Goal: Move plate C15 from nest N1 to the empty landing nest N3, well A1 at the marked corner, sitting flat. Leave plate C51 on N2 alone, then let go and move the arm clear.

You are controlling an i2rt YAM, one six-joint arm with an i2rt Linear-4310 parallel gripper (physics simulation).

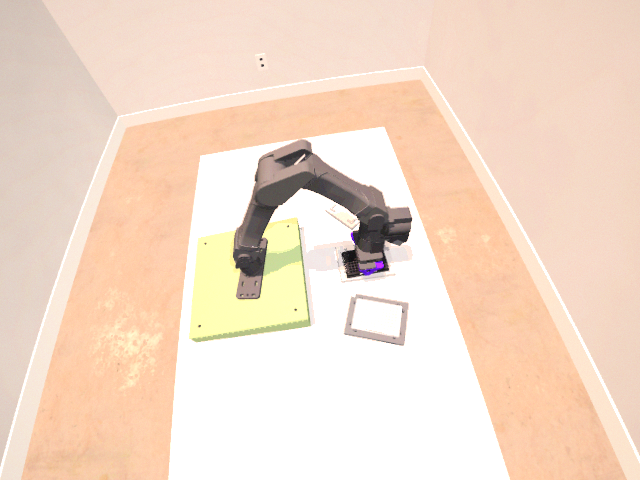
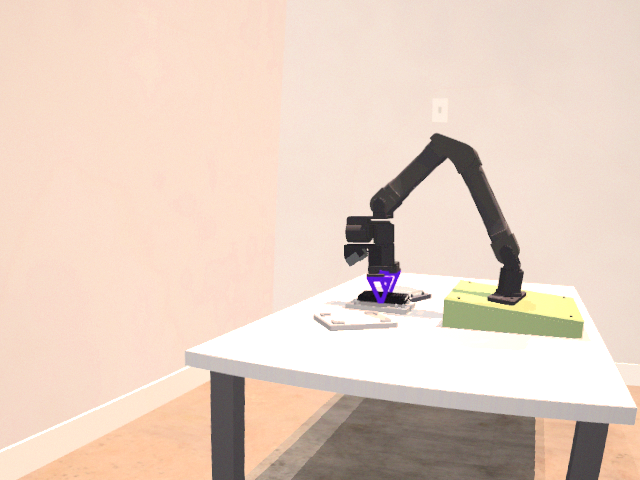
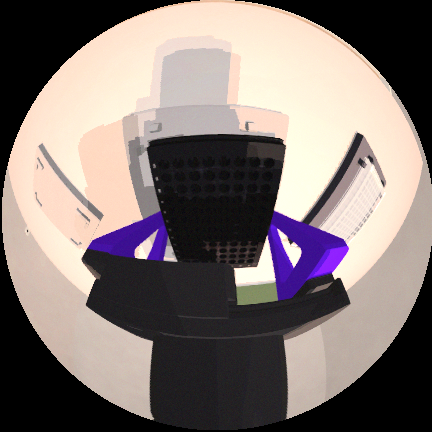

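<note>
My gripper [image 1: 364, 266] [image 2: 383, 289] [image 3: 217, 214], with purple fingers, is shut on the two long sides of the black well plate C15 [image 1: 351, 268] [image 2: 379, 296] [image 3: 213, 193]. It holds the plate level and low over the grey nest N1 [image 1: 367, 278] [image 2: 361, 306] [image 3: 201, 120]. The empty landing nest N3 [image 1: 351, 316] [image 2: 353, 321] [image 3: 64, 189] lies on the table nearer the front. The white plate C51 [image 1: 342, 215] [image 3: 354, 201] sits on nest N2 [image 2: 419, 296] behind N1, partly hidden by the arm.
The arm stands on a green base block [image 1: 222, 299] [image 2: 516, 317] to the left of the nests on the white table [image 1: 335, 403] [image 2: 413, 361]. The three nests lie in a row close to one another.
</note>
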